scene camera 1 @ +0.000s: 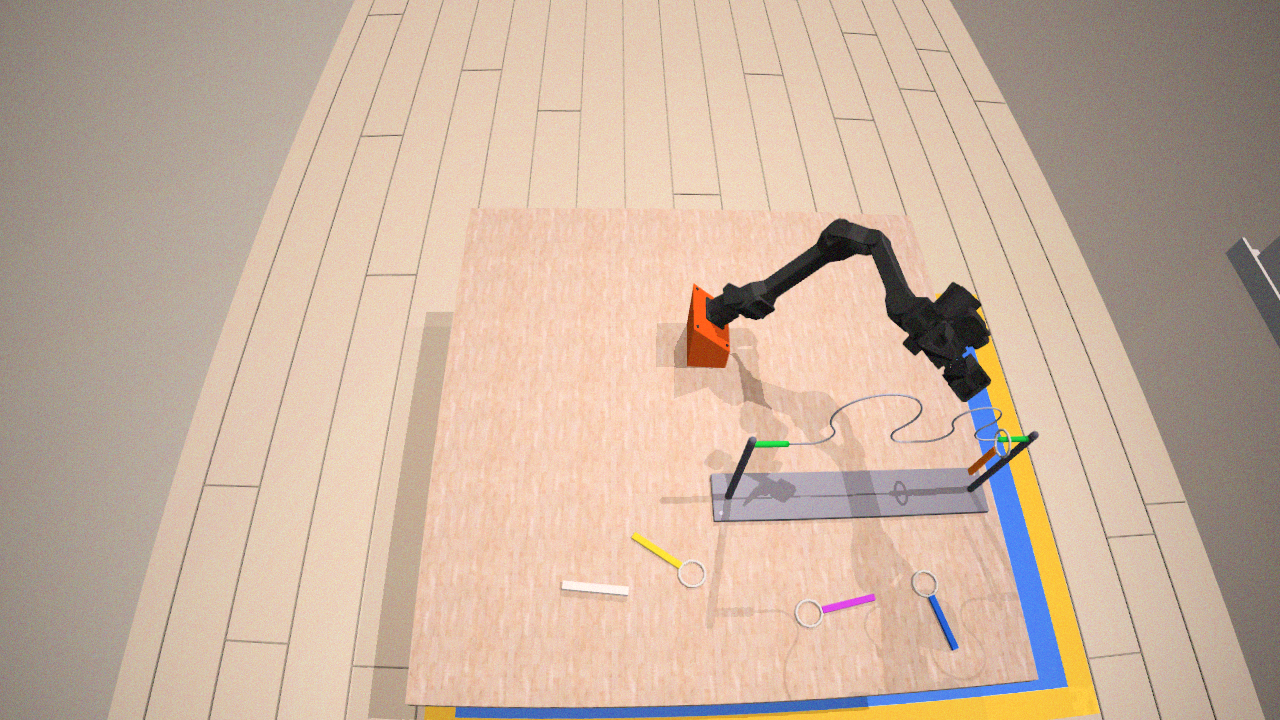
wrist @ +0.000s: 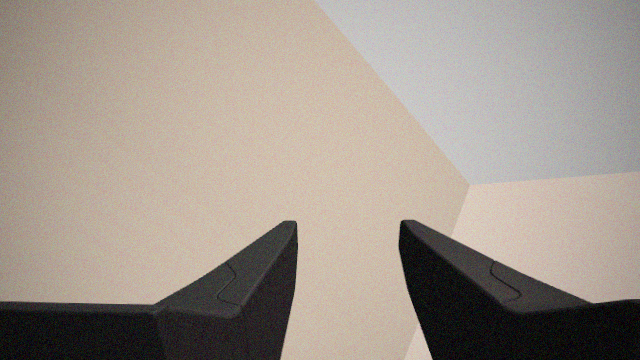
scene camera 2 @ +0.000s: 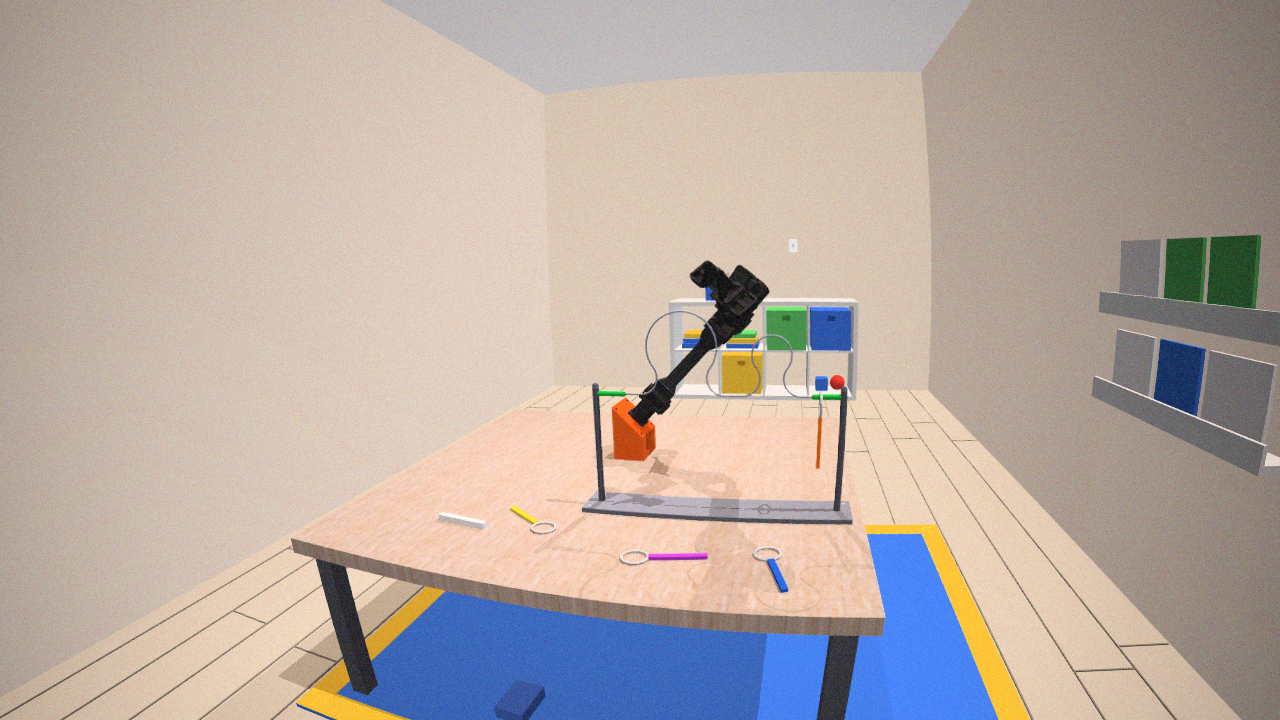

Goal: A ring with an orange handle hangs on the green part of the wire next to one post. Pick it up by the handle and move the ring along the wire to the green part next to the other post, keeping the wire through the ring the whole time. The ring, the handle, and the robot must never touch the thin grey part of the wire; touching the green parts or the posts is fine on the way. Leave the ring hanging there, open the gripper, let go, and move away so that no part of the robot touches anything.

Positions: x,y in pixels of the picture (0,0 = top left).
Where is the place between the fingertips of my gripper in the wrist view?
At 348,233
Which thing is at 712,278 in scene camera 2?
My gripper.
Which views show my gripper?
Scene camera 1, the wrist view and scene camera 2: all of them.
